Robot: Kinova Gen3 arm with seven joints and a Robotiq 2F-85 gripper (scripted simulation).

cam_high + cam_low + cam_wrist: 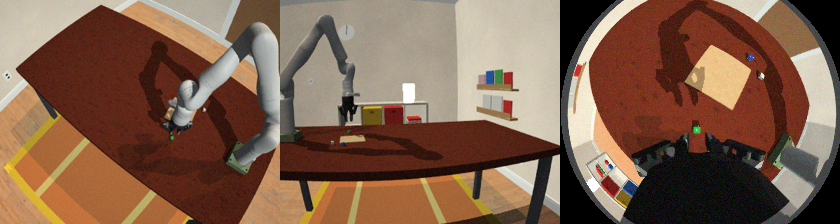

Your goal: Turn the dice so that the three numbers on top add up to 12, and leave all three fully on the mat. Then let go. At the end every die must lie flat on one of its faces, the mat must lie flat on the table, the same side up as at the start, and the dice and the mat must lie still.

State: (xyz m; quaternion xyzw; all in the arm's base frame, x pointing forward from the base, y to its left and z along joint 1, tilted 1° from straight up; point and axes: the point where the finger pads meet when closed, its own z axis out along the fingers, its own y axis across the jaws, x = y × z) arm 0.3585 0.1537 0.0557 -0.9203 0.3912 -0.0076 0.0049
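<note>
Right now my hand is 80 mm above the green die. Round my hand: white die (40 mm behind, 250 mm to the right, 80 mm below); then tan mat (50 mm ahead, 150 mm to the right, 90 mm below); then blue die (30 mm ahead, 260 mm to the right, 80 mm below).
</note>
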